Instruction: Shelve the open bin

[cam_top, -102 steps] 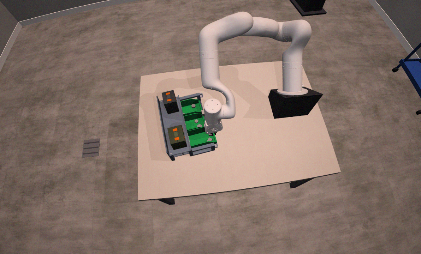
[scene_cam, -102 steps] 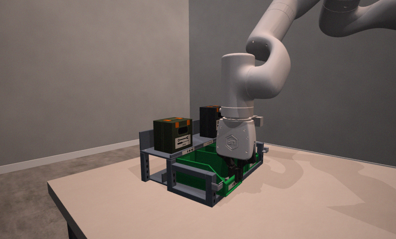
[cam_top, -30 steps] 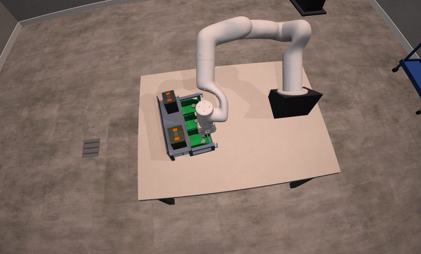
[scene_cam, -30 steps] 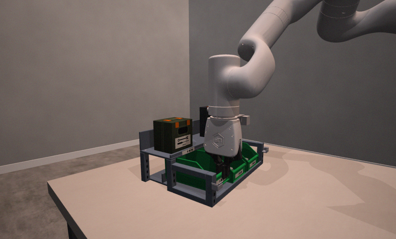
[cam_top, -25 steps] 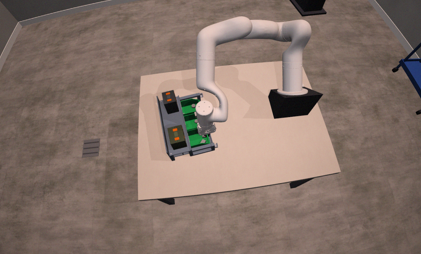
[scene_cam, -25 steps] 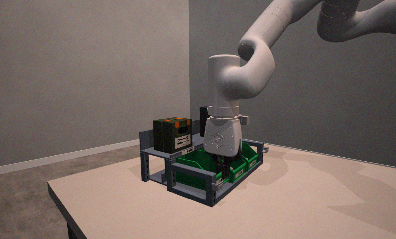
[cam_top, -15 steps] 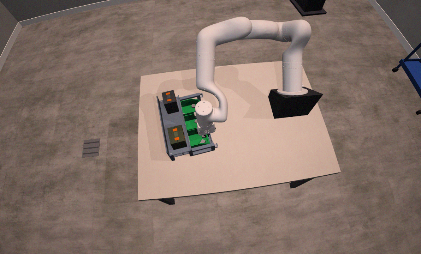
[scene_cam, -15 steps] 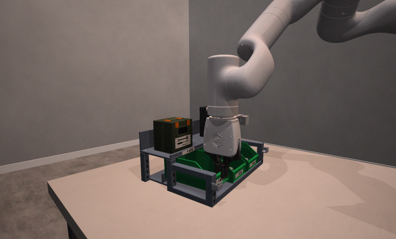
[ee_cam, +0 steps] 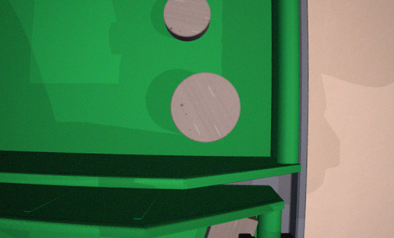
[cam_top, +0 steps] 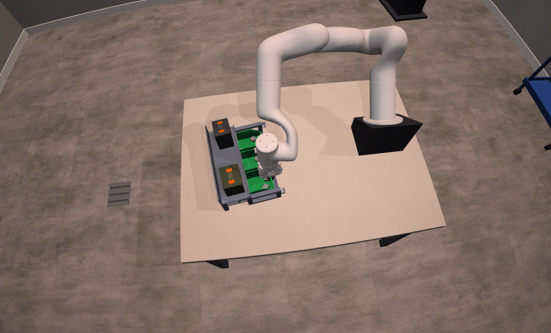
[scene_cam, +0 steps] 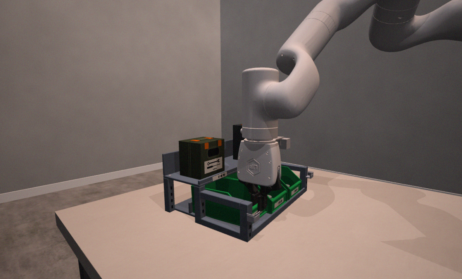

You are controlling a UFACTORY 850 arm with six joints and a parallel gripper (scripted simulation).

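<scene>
The grey shelf is 10 cm ahead of my hand, 9 cm to the right of it and 1 cm above it. From my hand the other things lie so: black box: 17 cm ahead, 21 cm to the right, 11 cm above.
</scene>
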